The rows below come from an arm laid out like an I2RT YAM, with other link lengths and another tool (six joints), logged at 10 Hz.
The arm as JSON. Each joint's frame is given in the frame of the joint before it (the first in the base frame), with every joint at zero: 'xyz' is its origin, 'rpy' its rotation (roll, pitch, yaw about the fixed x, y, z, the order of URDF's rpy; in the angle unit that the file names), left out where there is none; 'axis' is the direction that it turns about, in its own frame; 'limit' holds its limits. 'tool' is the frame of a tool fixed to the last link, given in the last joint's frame.
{
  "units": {
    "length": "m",
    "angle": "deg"
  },
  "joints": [
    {
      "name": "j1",
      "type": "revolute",
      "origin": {
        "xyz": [
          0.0,
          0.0,
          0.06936
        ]
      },
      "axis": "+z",
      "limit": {
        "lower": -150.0,
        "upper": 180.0
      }
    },
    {
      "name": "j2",
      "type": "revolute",
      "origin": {
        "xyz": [
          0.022,
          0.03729,
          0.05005
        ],
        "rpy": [
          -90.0,
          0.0,
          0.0
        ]
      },
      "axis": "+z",
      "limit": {
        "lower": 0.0,
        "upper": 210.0
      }
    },
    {
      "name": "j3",
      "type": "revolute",
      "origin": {
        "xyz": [
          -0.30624,
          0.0,
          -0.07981
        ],
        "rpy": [
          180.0,
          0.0,
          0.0
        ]
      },
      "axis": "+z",
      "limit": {
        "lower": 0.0,
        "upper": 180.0
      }
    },
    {
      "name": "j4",
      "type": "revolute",
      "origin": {
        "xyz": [
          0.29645,
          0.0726,
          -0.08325
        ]
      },
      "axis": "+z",
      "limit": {
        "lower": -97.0,
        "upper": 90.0
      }
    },
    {
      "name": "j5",
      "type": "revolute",
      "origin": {
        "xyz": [
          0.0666,
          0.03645,
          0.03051
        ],
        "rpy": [
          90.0,
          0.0,
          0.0
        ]
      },
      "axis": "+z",
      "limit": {
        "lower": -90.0,
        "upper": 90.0
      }
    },
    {
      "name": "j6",
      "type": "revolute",
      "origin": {
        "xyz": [
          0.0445,
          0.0,
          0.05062
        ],
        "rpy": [
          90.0,
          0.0,
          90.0
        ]
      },
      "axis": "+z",
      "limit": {
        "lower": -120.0,
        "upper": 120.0
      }
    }
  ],
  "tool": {
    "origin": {
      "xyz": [
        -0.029,
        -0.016,
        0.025
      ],
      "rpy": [
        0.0,
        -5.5,
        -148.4
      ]
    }
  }
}
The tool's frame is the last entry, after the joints.
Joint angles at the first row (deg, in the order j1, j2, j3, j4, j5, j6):
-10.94 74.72 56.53 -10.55 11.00 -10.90
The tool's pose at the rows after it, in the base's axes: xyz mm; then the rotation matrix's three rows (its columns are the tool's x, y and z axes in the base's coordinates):
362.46 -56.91 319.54; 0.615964 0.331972 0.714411; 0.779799 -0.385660 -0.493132; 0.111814 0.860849 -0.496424
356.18 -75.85 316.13; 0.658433 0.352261 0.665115; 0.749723 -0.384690 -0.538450; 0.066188 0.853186 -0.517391
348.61 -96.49 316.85; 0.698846 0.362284 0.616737; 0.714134 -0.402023 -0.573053; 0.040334 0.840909 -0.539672
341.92 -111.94 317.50; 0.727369 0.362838 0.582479; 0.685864 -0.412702 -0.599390; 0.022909 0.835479 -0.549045
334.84 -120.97 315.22; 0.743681 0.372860 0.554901; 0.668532 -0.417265 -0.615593; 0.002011 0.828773 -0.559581
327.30 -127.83 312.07; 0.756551 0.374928 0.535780; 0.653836 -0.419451 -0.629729; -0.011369 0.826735 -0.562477
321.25 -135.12 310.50; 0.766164 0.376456 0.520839; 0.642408 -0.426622 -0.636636; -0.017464 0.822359 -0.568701
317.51 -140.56 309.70; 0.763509 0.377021 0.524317; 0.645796 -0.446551 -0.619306; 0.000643 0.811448 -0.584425
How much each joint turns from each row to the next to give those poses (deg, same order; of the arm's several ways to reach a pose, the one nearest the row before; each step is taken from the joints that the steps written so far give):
-1.88 0.00 0.64 -1.72 2.58 -2.58
-2.99 0.00 0.26 -2.12 0.83 -1.68
-3.50 0.00 0.87 -2.60 -0.02 -0.89
-2.69 -0.13 0.40 -1.32 0.02 -0.79
-1.77 -0.42 -0.31 -1.02 0.11 -0.92
-1.53 -0.76 -0.96 -0.11 0.03 -0.76
-1.64 -0.40 -0.40 -0.39 -0.55 -0.59
-1.57 0.00 0.01 -0.64 -2.27 0.04

